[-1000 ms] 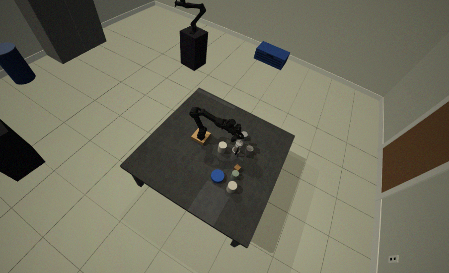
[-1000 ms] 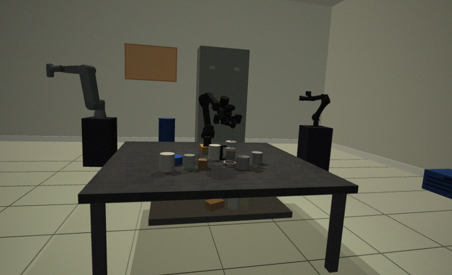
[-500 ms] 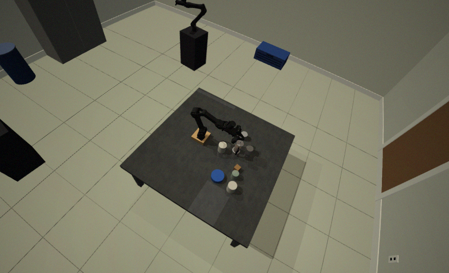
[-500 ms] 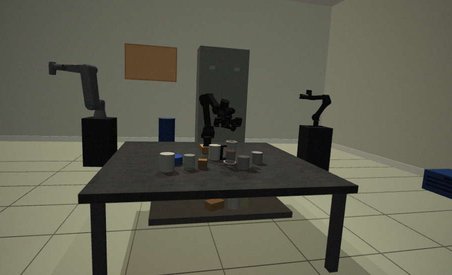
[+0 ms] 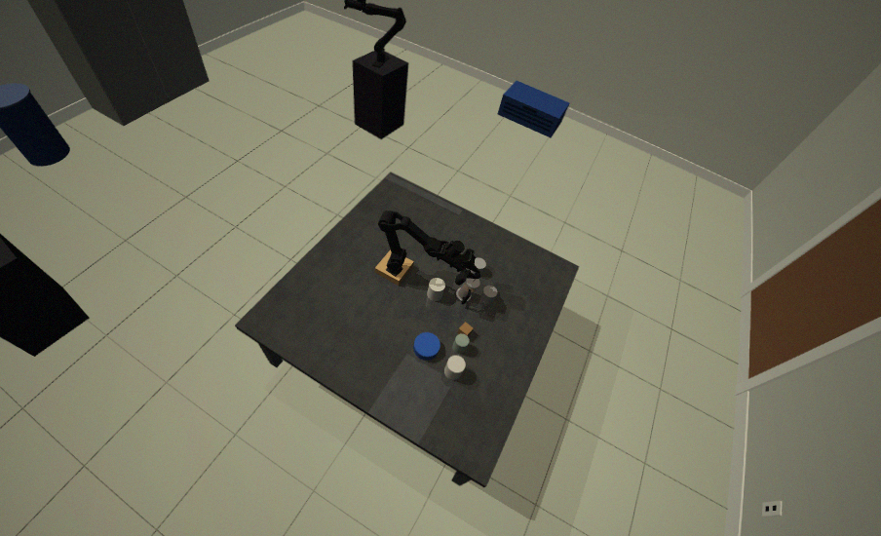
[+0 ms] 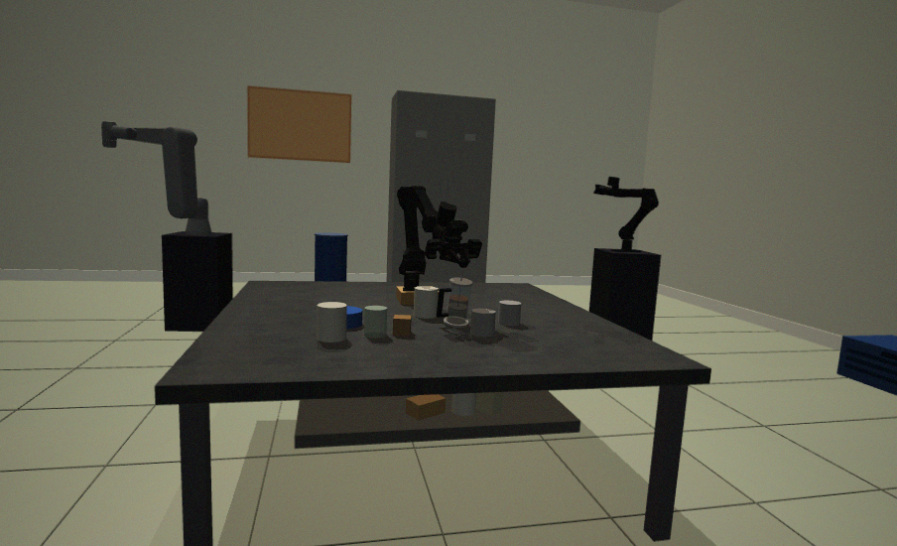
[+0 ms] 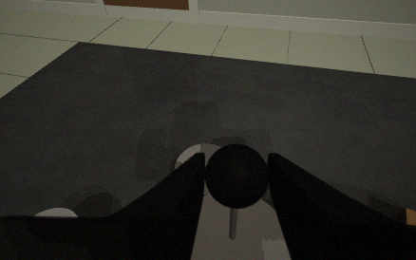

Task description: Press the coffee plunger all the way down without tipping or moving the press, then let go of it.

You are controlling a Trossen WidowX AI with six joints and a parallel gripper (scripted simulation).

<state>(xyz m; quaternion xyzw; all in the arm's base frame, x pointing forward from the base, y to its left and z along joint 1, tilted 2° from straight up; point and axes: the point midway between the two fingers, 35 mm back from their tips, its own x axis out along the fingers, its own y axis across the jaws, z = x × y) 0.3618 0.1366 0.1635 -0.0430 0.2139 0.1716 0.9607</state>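
My gripper tip is 10 cm above the coffee press, 2 cm to the left of it and 1 cm past it. Round my gripper tip: blue disc 37 cm to the right, 18 cm below, 1 cm behind; pale green cup 26 cm to the right, 17 cm below, 11 cm ahead; brown cube 19 cm to the right, 18 cm below, 9 cm ahead.
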